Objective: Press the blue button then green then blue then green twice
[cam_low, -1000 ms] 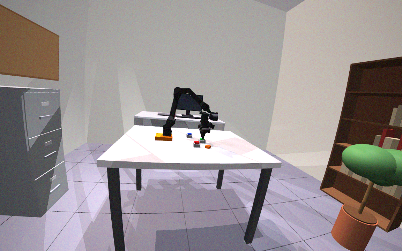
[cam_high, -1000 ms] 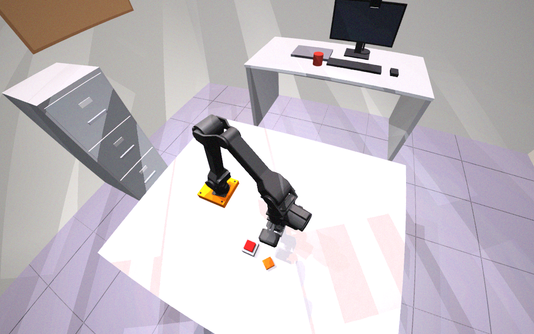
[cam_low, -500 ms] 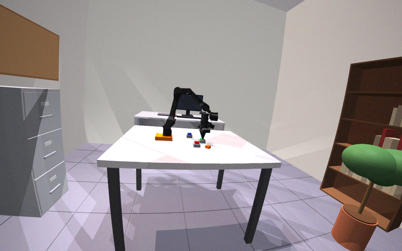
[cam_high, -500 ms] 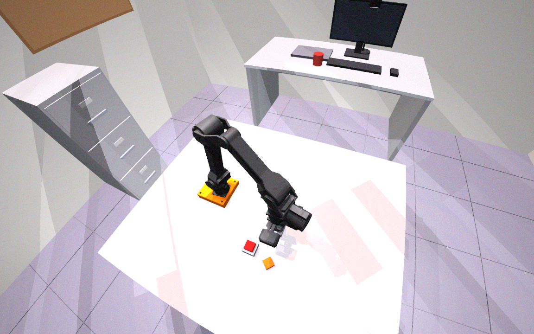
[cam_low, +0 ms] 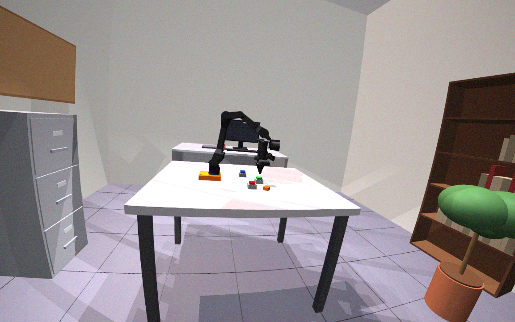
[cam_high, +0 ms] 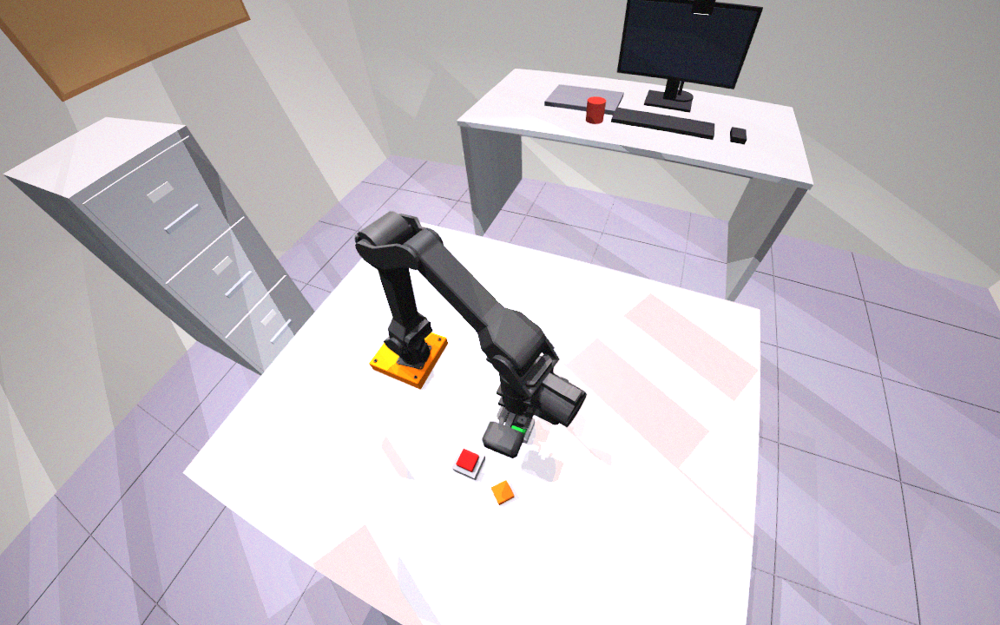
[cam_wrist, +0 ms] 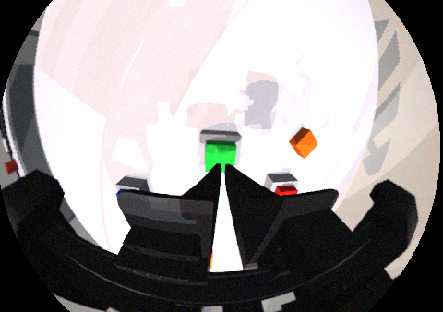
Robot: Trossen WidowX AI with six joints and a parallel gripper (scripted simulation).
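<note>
Right now my gripper tip is 30 mm above the green button. Round my gripper tip: blue button 150 mm to the left, 70 mm behind, 30 mm below; then small orange block 130 mm to the right, 50 mm below; then red button 90 mm to the right, 80 mm behind, 30 mm below.
</note>
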